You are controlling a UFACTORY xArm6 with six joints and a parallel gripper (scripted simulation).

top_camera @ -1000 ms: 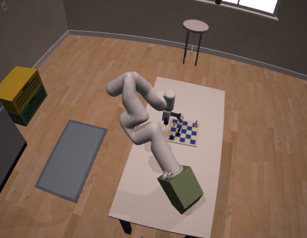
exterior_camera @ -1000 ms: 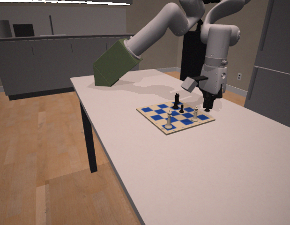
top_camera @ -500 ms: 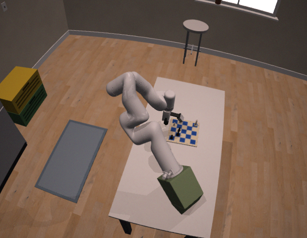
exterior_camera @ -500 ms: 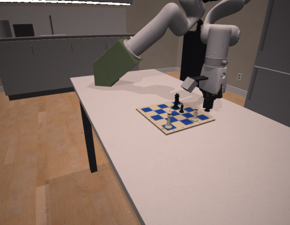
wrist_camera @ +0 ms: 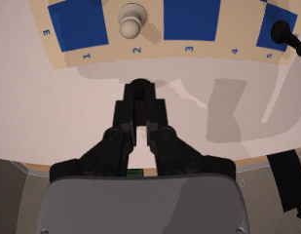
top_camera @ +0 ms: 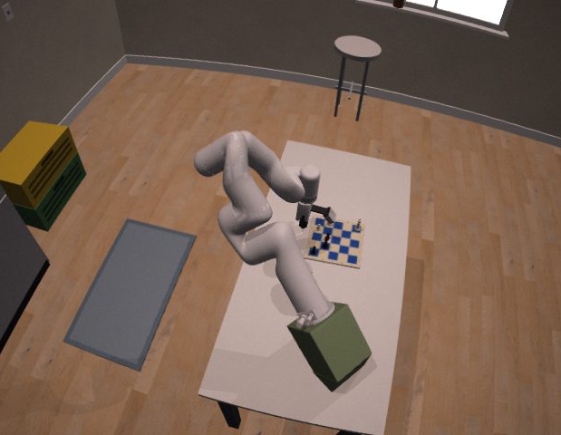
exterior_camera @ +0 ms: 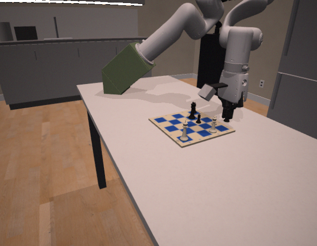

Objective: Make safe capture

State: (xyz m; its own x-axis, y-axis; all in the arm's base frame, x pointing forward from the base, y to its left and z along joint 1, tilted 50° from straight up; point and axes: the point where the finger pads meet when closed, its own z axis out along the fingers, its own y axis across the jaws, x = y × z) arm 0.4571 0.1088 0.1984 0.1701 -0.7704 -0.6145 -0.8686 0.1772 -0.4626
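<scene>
Right now the black knight is 20 mm below my hand. Also, from my hand: black pawn (110 mm to the right, 20 mm below, 10 mm behind); then blue-and-tan chessboard (140 mm to the right, 30 mm below, 10 mm behind); then tall black piece (120 mm to the right, 50 mm behind).
</scene>
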